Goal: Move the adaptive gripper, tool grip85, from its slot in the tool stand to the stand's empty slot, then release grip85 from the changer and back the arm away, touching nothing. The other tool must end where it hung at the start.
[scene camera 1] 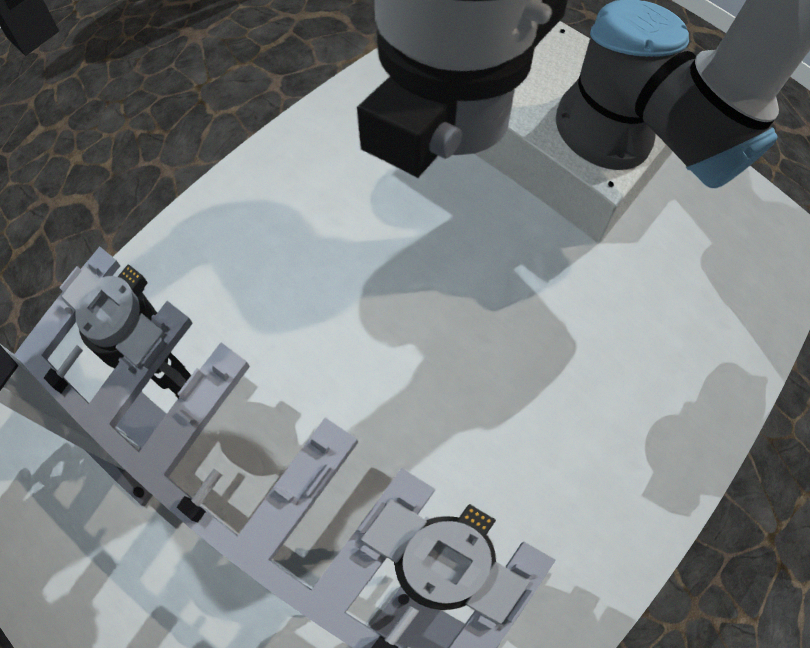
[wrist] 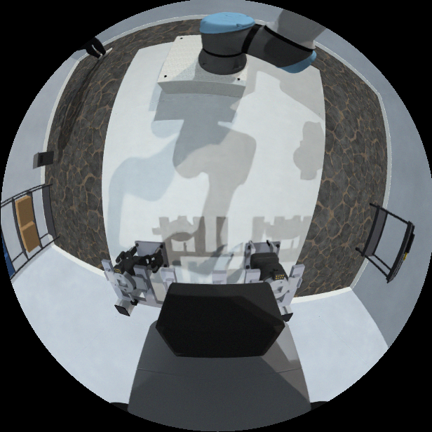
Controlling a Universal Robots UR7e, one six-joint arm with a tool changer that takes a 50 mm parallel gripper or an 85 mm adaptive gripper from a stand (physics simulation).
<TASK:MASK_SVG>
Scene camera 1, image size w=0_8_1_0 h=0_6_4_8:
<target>adaptive gripper grip85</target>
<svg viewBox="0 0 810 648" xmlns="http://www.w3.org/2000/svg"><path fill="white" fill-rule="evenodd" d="M170 352L155 372L158 374L162 371L164 375L161 378L153 375L151 379L162 389L169 388L179 398L178 392L190 378L191 374ZM85 266L61 296L76 311L76 323L84 344L103 362L114 369L120 362L118 359L124 356L137 368L140 368L142 361L154 345L165 335L165 332L151 321L152 315L156 315L157 312L142 293L148 282L142 274L129 264L118 277L106 276L102 278Z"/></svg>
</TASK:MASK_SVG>
